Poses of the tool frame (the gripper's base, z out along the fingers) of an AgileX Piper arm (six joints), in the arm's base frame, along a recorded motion.
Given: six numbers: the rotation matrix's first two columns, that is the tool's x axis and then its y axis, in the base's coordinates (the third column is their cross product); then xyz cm.
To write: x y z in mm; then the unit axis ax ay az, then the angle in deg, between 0 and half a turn. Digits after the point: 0 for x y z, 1 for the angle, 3 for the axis.
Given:
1: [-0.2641 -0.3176 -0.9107 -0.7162 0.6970 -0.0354 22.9 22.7 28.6]
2: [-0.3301 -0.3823 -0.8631 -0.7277 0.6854 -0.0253 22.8 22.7 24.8]
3: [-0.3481 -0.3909 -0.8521 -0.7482 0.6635 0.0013 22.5 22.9 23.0]
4: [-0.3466 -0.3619 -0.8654 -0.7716 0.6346 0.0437 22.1 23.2 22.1]
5: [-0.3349 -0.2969 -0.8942 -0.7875 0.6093 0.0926 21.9 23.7 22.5]
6: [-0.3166 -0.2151 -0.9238 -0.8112 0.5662 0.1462 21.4 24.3 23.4]
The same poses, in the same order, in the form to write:
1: [229 227 286 -0.389 0.892 0.229 119.3]
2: [228 227 248 -0.394 0.895 0.211 125.1]
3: [225 229 230 -0.399 0.889 0.224 127.2]
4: [221 232 221 -0.402 0.879 0.257 127.3]
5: [219 237 225 -0.395 0.868 0.302 125.6]
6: [214 243 234 -0.390 0.849 0.357 123.5]
